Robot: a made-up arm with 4 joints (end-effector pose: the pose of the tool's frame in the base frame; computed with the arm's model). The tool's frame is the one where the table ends.
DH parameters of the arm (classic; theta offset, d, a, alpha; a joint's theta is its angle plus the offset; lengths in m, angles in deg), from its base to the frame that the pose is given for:
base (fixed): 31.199 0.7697 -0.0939 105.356
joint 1: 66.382 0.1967 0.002 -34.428
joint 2: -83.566 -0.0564 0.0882 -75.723
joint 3: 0 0.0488 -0.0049 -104.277
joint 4: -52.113 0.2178 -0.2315 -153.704
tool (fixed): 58.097 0.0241 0 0
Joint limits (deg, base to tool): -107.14..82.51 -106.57..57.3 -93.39..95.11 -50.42..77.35
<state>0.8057 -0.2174 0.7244 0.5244</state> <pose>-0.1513 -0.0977 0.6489 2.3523 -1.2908 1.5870</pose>
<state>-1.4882 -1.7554 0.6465 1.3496</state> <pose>0.1263 -0.0891 0.5334 0.0214 0.9342 -2.2405</pose>
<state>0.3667 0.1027 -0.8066 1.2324</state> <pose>0.1149 0.0883 0.9199 1.5373 -1.3675 -0.5193</pose>
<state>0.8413 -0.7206 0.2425 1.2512</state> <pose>-0.1037 -0.1131 0.9465 2.4167 -0.4778 -0.0039</pose>
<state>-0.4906 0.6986 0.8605 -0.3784</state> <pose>-0.0712 -0.1174 0.4972 -1.8439 0.7532 -1.9077</pose>
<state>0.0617 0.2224 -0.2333 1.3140</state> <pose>-0.0413 0.0700 0.8754 1.7629 -0.8458 -0.0689</pose>
